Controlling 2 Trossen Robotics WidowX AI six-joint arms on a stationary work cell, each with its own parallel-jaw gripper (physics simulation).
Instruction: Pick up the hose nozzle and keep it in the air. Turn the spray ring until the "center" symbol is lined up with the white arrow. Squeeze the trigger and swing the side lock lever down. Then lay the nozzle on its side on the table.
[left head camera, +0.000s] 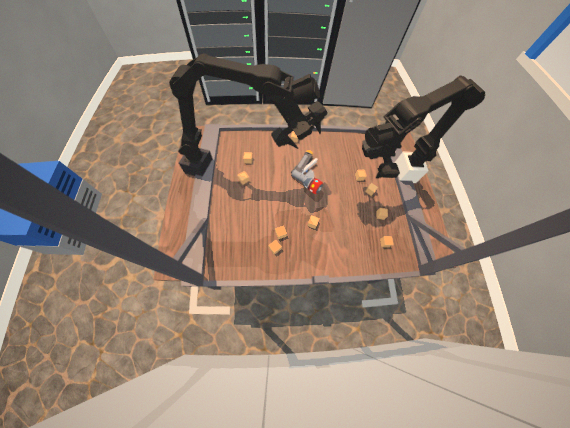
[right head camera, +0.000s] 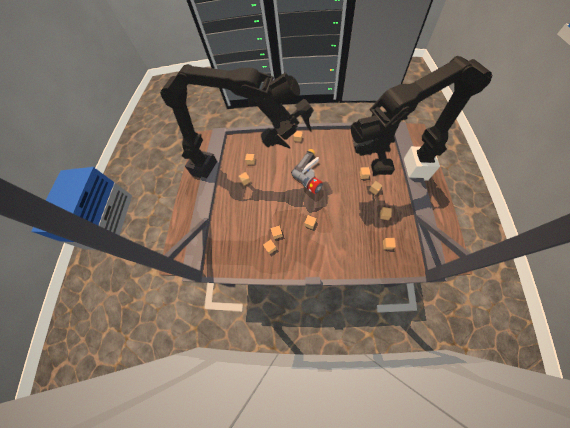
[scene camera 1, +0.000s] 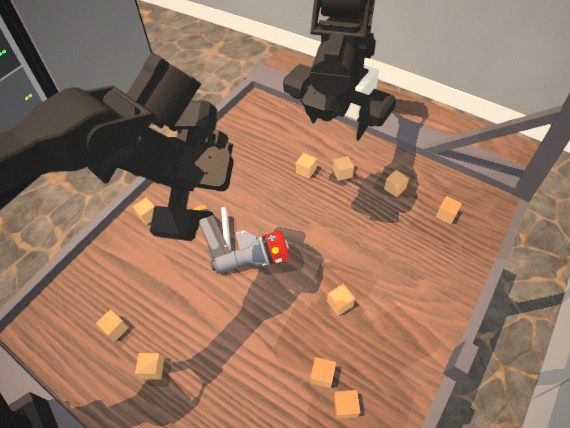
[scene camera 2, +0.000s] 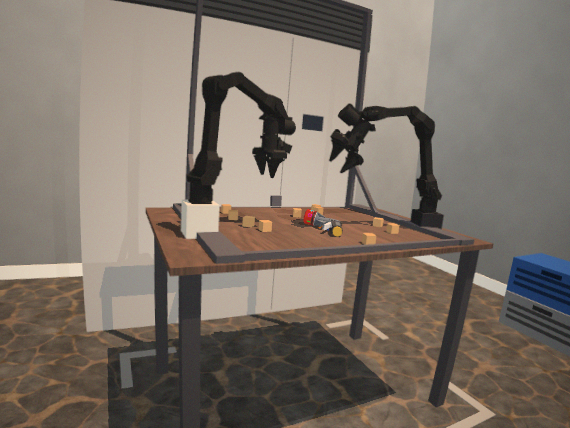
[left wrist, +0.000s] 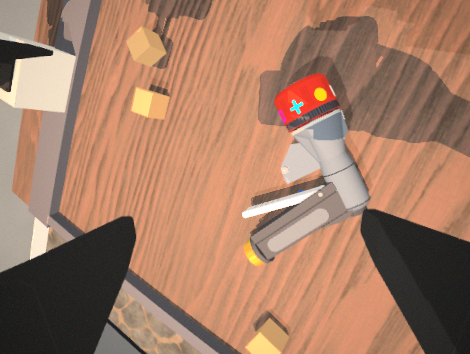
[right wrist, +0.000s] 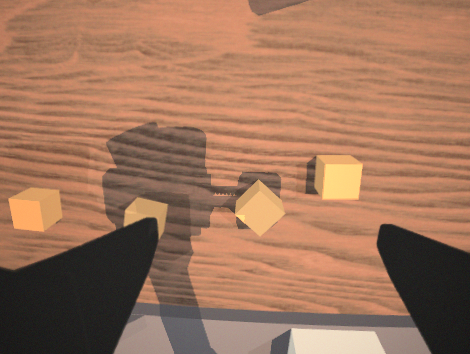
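Seen in the pictures: left gripper, fingertip midpoint: (left head camera: 308, 140) (right head camera: 300, 139) (scene camera 2: 335, 167) (left wrist: 249, 224); right gripper, fingertip midpoint: (left head camera: 373, 167) (right head camera: 371, 164) (scene camera 1: 336, 130) (scene camera 2: 266, 176) (right wrist: 268, 231); left arm's base, link origin: (left head camera: 194, 156) (right head camera: 198, 159) (scene camera 2: 427, 211); right arm's base, link origin: (left head camera: 415, 161) (right head camera: 425, 156) (scene camera 2: 200, 202) (left wrist: 4, 67).
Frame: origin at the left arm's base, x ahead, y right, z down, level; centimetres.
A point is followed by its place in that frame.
The grey hose nozzle (left head camera: 301, 176) @[x 45.5, y -7.4, z 3.9 cm] (right head camera: 301, 175) @[x 45.7, y -7.7, z 3.8 cm] (scene camera 1: 235, 261) @[x 44.5, y -7.2, z 4.3 cm] (scene camera 2: 324, 221) @[x 47.8, y -10.8, z 4.7 cm] (left wrist: 345, 182) @[x 43.9, y -8.4, z 4.0 cm] lies on its side on the table. Its red spray ring (scene camera 1: 277, 247) @[x 51.8, y -3.7, z 2.1 cm] (left wrist: 306, 101) @[x 51.7, y -4.9, z 1.7 cm] shows a cyan cross and a yellow dot; I cannot make out the white arrow. The white trigger (scene camera 1: 225, 226) @[x 47.3, y -15.1, z 4.3 cm] (left wrist: 277, 204) @[x 47.4, y -15.2, z 4.3 cm] stands out from the handle (left wrist: 300, 227) @[x 43.9, y -15.2, z 4.2 cm], and a light grey plate (left wrist: 302, 162) @[x 48.5, y -10.0, z 4.7 cm] juts from the body. My left gripper (scene camera 2: 336, 166) @[x 45.3, y -9.0, z -16.0 cm] (left wrist: 249, 224) @[x 45.3, y -9.0, z -16.0 cm] is open and empty, above the table near the handle end. My right gripper (scene camera 1: 336, 130) @[x 70.8, y -10.4, z -10.7 cm] (scene camera 2: 268, 175) @[x 70.8, y -10.4, z -10.7 cm] (right wrist: 268, 231) @[x 70.8, y -10.4, z -10.7 cm] is open and empty, above the cubes at the right in the head views.
Several wooden cubes lie scattered around the nozzle, including one cube (right head camera: 298, 136) @[x 37.1, y -28.7, z 4.4 cm] (left wrist: 268, 338) @[x 36.9, y -28.3, z 4.5 cm] beyond its yellow cap (left wrist: 254, 253) @[x 45.3, y -21.3, z 3.7 cm] and another (scene camera 1: 341, 299) @[x 55.0, y 10.7, z 4.2 cm] near the ring end. A white block (left head camera: 412, 167) @[x 90.8, y -24.8, z -2.8 cm] (scene camera 2: 200, 220) @[x 91.5, y -34.1, z 1.9 cm] carries the right arm. A grey frame (left head camera: 197, 200) @[x 8.3, y 16.2, z 5.6 cm] edges the table.
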